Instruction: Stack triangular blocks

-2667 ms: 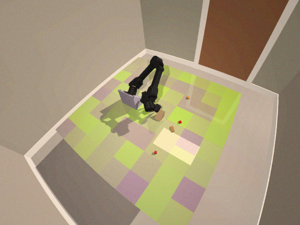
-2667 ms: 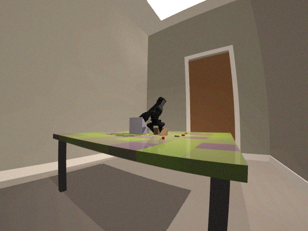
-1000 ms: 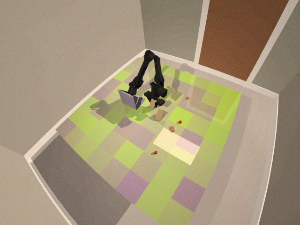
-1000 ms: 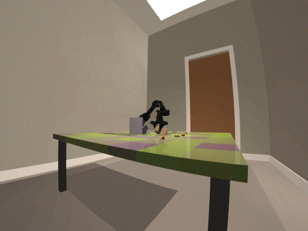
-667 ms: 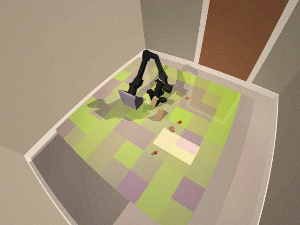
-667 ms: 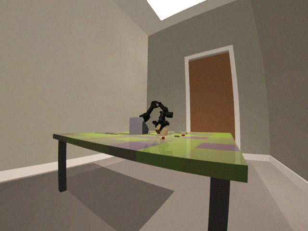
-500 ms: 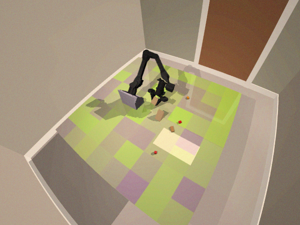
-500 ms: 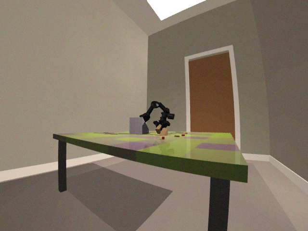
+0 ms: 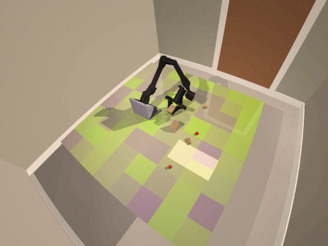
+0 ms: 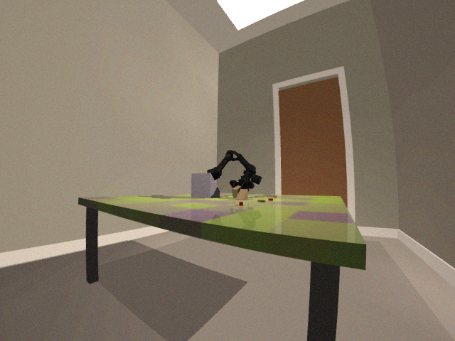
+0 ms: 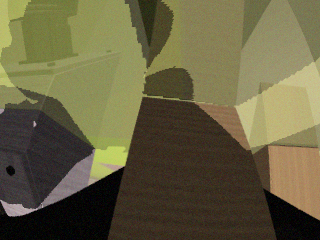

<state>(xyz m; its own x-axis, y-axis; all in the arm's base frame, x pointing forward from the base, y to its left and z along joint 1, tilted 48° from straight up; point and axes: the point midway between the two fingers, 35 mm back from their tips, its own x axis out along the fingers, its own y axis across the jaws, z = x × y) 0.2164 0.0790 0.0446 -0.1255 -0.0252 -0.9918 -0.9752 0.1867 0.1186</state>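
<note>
My gripper tip is now 1 cm below the tan triangular block. The rest, counted from my gripper tip: brown triangular block 9 cm ahead, 8 cm to the right, 3 cm below; then orange piece 22 cm ahead, 21 cm to the left, 4 cm below; then brown block 23 cm ahead, 15 cm to the right, 4 cm below.
</note>
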